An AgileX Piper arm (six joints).
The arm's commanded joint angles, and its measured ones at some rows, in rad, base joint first. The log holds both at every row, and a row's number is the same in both.
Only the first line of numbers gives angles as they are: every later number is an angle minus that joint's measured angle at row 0.
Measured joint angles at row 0:
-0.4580 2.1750 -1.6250 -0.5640 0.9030 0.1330
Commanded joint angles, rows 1 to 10:
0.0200 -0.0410 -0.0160 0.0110 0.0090 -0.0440
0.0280 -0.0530 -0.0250 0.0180 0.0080 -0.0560
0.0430 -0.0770 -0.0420 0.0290 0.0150 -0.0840
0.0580 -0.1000 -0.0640 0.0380 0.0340 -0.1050
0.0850 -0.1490 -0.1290 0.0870 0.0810 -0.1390
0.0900 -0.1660 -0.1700 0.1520 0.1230 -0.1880
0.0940 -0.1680 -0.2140 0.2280 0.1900 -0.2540
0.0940 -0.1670 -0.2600 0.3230 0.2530 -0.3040
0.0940 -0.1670 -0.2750 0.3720 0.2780 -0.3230
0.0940 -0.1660 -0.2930 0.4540 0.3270 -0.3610
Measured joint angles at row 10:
0.0880 -0.1640 -0.2640 0.3300 0.2450 -0.2970
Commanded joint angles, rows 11 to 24:
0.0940 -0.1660 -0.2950 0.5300 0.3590 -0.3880
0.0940 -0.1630 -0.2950 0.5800 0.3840 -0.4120
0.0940 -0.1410 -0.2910 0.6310 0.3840 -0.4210
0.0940 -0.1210 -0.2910 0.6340 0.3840 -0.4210
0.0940 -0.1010 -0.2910 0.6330 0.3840 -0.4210
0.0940 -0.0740 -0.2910 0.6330 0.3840 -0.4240
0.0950 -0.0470 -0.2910 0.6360 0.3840 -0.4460
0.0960 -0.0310 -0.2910 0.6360 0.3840 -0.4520
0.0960 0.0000 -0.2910 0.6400 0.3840 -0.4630
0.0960 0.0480 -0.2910 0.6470 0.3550 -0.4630
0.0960 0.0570 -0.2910 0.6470 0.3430 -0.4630
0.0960 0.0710 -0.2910 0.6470 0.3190 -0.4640
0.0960 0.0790 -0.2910 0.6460 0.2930 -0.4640
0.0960 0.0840 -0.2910 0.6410 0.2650 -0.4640
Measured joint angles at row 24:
0.0950 0.0790 -0.2900 0.6390 0.2960 -0.4550
